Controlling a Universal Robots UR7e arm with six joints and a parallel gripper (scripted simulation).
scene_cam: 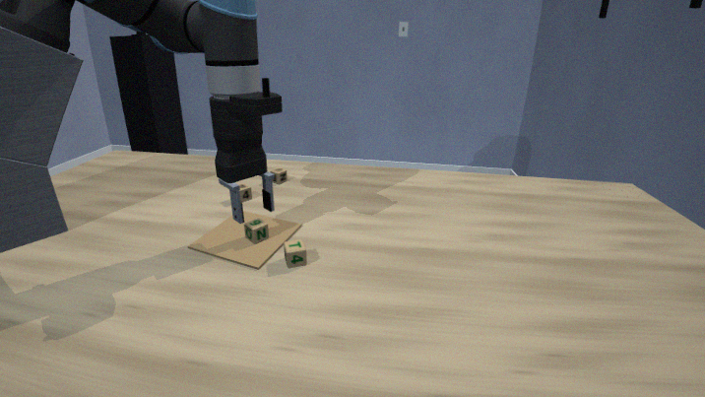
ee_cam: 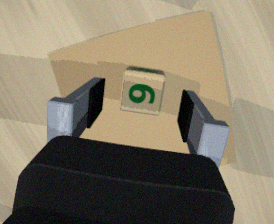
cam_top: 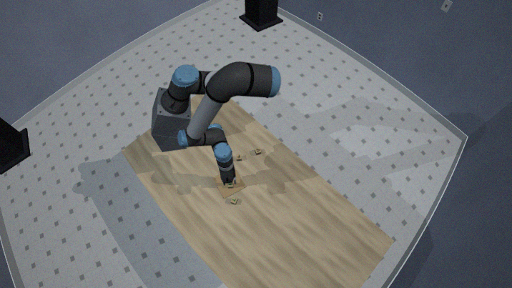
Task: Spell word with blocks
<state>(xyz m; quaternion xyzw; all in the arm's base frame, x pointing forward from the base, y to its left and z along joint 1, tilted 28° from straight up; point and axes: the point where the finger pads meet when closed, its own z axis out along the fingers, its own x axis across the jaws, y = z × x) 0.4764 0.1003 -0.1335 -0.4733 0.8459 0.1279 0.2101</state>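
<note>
Right now the O block is 5 cm below my hand. From my hand the other things lie so: tan mat: 2 cm behind, 6 cm below; then P block: 11 cm behind, 14 cm to the left, 5 cm below; then T block: 9 cm ahead, 4 cm to the right, 5 cm below.
</note>
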